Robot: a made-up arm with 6 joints. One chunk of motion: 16 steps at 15 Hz.
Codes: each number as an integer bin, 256 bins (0 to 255) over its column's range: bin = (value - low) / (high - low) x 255, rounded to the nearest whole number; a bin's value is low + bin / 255 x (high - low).
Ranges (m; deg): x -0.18..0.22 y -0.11..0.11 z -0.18..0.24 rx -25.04..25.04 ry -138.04..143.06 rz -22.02..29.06
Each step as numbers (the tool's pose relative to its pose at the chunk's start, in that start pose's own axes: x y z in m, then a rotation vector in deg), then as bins.
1 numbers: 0.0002 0.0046 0.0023 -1.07 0.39 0.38
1 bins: 115 133 111 122 126 112
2 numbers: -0.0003 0.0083 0.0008 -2.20 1.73 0.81
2 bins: 115 137 110 116 127 114
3 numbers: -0.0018 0.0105 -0.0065 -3.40 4.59 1.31
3 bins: 114 140 105 110 129 116
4 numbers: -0.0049 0.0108 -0.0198 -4.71 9.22 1.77
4 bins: 112 140 97 104 134 119
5 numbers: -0.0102 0.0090 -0.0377 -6.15 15.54 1.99
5 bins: 108 138 86 96 139 120
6 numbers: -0.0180 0.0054 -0.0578 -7.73 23.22 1.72
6 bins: 103 134 74 88 146 119
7 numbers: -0.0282 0.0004 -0.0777 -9.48 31.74 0.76
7 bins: 97 128 62 79 154 114
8 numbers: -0.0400 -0.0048 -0.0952 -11.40 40.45 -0.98
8 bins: 89 122 51 69 162 105
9 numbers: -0.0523 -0.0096 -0.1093 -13.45 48.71 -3.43
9 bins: 81 116 43 59 169 93
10 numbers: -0.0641 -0.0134 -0.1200 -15.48 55.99 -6.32
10 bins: 74 112 36 49 176 78
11 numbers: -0.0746 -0.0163 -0.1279 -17.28 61.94 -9.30
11 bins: 67 109 32 40 181 64
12 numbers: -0.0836 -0.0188 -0.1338 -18.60 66.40 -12.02
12 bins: 61 106 28 33 185 50
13 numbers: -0.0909 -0.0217 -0.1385 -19.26 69.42 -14.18
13 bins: 57 102 25 29 188 39
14 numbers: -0.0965 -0.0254 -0.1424 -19.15 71.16 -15.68
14 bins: 53 98 23 30 190 32
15 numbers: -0.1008 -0.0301 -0.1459 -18.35 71.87 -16.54
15 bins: 50 93 21 34 190 27
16 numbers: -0.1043 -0.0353 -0.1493 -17.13 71.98 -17.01
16 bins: 48 87 19 40 191 25
